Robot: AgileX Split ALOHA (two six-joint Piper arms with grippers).
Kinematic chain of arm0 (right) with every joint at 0, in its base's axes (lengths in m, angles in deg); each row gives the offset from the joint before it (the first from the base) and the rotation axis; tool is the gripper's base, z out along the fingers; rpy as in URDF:
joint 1: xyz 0 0 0.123 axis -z
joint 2: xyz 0 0 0 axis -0.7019 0.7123 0
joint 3: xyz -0.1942 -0.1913 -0.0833 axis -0.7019 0.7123 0
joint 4: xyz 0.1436 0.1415 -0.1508 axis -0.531 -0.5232 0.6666
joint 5: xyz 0 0 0 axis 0.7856 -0.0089 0.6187
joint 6: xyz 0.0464 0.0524 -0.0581 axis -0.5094 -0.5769 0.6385
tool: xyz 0 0 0 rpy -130.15 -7.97 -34.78
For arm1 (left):
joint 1: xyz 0 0 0.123 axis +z
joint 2: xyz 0 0 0 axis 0.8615 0.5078 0
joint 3: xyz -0.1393 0.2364 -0.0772 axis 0.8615 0.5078 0
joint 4: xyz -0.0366 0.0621 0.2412 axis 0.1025 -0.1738 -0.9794
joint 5: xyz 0 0 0 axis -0.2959 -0.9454 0.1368
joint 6: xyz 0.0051 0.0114 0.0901 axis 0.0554 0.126 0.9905
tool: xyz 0 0 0 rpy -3.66 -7.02 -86.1
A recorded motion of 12 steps. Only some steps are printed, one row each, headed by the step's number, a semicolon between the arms.
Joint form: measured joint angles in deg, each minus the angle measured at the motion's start. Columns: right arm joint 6, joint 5, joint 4, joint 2, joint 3, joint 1; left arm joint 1, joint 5, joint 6, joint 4, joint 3, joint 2.
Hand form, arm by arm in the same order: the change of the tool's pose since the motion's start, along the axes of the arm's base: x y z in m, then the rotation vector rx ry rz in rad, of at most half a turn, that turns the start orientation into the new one. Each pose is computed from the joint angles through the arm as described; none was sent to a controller.
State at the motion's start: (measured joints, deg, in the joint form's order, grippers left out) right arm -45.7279 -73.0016 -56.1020 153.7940 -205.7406 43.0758; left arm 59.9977 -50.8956 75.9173 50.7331 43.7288 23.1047
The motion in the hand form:
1: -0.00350 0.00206 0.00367 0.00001 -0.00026 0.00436; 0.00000 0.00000 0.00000 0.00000 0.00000 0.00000
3: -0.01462 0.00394 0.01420 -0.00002 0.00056 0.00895; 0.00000 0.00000 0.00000 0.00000 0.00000 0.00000
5: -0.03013 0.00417 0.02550 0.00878 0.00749 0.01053; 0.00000 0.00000 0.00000 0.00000 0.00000 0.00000
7: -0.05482 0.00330 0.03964 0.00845 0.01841 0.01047; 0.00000 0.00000 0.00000 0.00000 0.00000 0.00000
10: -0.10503 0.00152 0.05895 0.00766 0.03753 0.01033; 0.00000 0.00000 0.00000 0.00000 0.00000 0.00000
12: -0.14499 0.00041 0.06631 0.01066 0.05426 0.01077; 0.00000 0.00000 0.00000 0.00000 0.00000 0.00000
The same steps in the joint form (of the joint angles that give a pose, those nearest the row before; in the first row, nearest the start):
1: 0.00 0.00 0.00 -1.00 0.99 -0.25; 0.00 0.00 0.00 0.00 0.00 0.00
3: 0.00 0.00 0.00 -4.10 4.13 -0.51; 0.00 0.00 0.00 0.00 0.00 0.00
5: 0.00 0.00 -0.52 -8.18 8.60 -0.51; 0.00 0.00 0.00 0.00 0.00 0.00
7: 0.00 0.07 -0.52 -14.27 15.38 -0.51; 0.00 0.00 0.00 0.00 0.00 0.00
10: 0.00 0.19 -0.51 -25.55 27.87 -0.51; 0.00 0.00 0.00 0.00 0.00 0.00
12: 0.00 0.19 -0.71 -33.87 37.14 -0.51; 0.00 0.00 0.00 0.00 0.00 0.00

